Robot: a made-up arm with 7 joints. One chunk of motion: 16 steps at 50 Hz.
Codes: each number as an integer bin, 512 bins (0 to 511) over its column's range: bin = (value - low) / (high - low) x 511, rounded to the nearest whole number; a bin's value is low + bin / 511 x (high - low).
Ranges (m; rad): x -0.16..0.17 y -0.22..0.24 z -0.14..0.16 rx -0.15..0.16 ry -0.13..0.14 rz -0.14..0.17
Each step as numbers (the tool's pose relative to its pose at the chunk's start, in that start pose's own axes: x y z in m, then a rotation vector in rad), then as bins.
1 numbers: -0.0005 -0.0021 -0.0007 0.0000 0.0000 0.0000
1 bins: 247 242 237 247 246 231
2 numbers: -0.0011 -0.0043 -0.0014 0.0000 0.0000 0.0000
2 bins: 246 240 236 247 246 231
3 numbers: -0.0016 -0.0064 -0.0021 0.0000 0.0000 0.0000
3 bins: 245 237 235 247 246 231
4 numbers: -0.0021 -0.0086 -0.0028 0.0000 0.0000 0.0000
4 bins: 245 235 234 247 246 231
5 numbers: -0.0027 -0.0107 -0.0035 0.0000 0.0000 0.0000
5 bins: 244 233 233 247 246 231
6 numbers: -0.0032 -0.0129 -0.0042 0.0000 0.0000 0.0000
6 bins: 243 230 231 247 246 231
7 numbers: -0.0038 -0.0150 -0.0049 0.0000 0.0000 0.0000
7 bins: 242 228 230 247 246 231
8 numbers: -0.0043 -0.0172 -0.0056 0.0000 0.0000 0.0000
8 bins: 241 225 229 247 246 231
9 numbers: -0.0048 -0.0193 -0.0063 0.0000 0.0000 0.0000
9 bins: 240 223 228 247 246 231
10 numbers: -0.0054 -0.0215 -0.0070 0.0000 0.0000 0.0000
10 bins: 239 221 227 247 246 231
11 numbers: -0.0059 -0.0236 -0.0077 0.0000 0.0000 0.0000
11 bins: 239 218 225 247 246 231
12 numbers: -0.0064 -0.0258 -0.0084 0.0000 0.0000 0.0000
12 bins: 238 216 224 247 246 231
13 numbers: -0.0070 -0.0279 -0.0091 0.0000 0.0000 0.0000
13 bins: 237 213 223 247 246 231
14 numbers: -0.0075 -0.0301 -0.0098 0.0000 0.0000 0.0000
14 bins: 236 211 222 247 246 231
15 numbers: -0.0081 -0.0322 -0.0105 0.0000 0.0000 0.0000
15 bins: 235 209 221 247 246 231
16 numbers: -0.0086 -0.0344 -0.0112 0.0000 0.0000 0.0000
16 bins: 234 206 219 247 246 231
